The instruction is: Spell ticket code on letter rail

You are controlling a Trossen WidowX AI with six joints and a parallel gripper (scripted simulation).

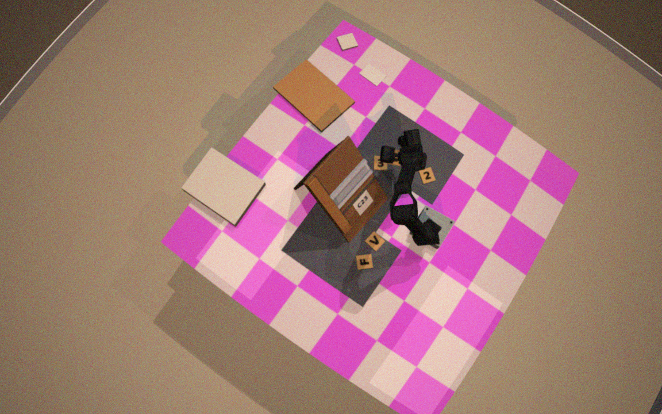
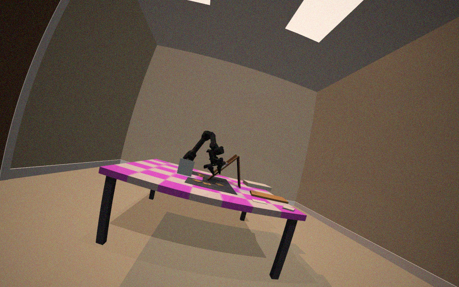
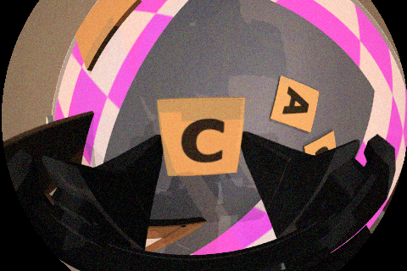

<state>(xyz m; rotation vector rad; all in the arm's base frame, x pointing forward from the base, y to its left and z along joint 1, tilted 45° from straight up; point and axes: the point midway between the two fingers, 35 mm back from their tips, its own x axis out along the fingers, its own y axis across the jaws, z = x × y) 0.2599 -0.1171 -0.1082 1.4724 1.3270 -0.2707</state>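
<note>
My gripper tip is 8 cm above the 3 tile, 4 cm short of it and 2 cm to the right of it. Also, from my gripper tip: c tile: right at my gripper tip; then 2 tile: 15 cm behind, 8 cm below, 4 cm to the right; then white ticket: 22 cm to the left, 1 cm below.
</note>
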